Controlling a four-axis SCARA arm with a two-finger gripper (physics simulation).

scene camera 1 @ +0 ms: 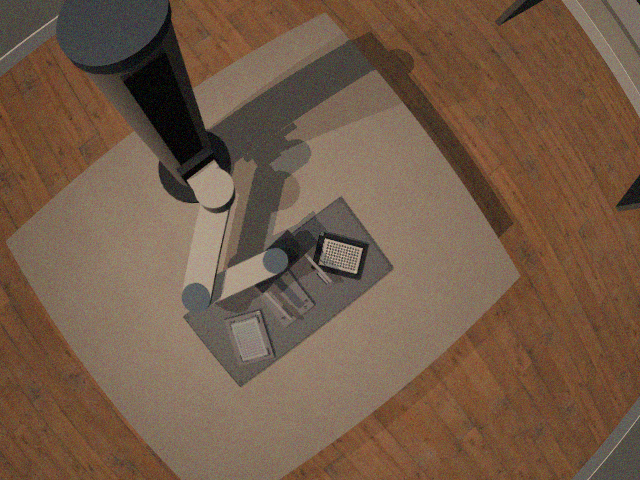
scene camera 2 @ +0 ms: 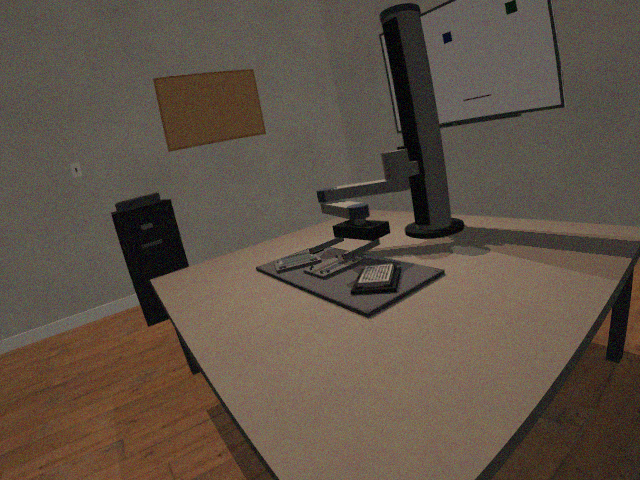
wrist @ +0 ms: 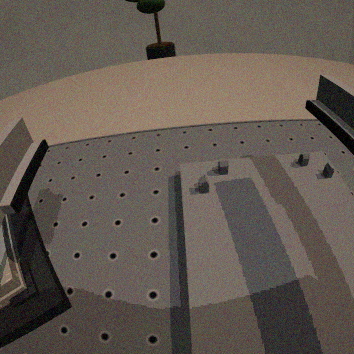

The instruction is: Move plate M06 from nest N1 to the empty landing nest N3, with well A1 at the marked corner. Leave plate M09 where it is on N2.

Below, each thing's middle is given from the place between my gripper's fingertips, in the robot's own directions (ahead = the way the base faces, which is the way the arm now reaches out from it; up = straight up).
Scene:
My gripper is now 17 cm to the right of the white well plate M06 (scene camera 1: 334,254), 5 cm above it and 4 cm past it. Round my hand: black nest (wrist: 44,298) (17 cm to the left, 7 cm below, 4 cm behind).

